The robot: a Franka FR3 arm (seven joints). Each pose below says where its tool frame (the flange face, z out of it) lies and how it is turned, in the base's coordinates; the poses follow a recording.
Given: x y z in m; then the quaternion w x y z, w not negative.
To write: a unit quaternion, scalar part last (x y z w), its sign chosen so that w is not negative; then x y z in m. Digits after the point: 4 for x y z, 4 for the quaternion.
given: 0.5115 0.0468 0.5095 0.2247 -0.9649 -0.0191 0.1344
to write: -0.9649 -0.0191 0.1344 0.2247 0.5115 0.0468 0.5095
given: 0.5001 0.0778 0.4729 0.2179 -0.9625 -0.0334 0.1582
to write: -0.9625 -0.0334 0.1582 0.2179 0.5001 0.0778 0.4729
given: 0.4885 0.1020 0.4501 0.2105 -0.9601 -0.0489 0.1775
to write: -0.9601 -0.0489 0.1775 0.2105 0.4885 0.1020 0.4501
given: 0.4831 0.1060 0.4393 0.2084 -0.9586 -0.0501 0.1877
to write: -0.9586 -0.0501 0.1877 0.2084 0.4831 0.1060 0.4393
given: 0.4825 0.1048 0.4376 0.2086 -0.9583 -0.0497 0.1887
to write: -0.9583 -0.0497 0.1887 0.2086 0.4825 0.1048 0.4376
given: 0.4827 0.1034 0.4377 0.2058 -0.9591 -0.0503 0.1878
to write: -0.9591 -0.0503 0.1878 0.2058 0.4827 0.1034 0.4377
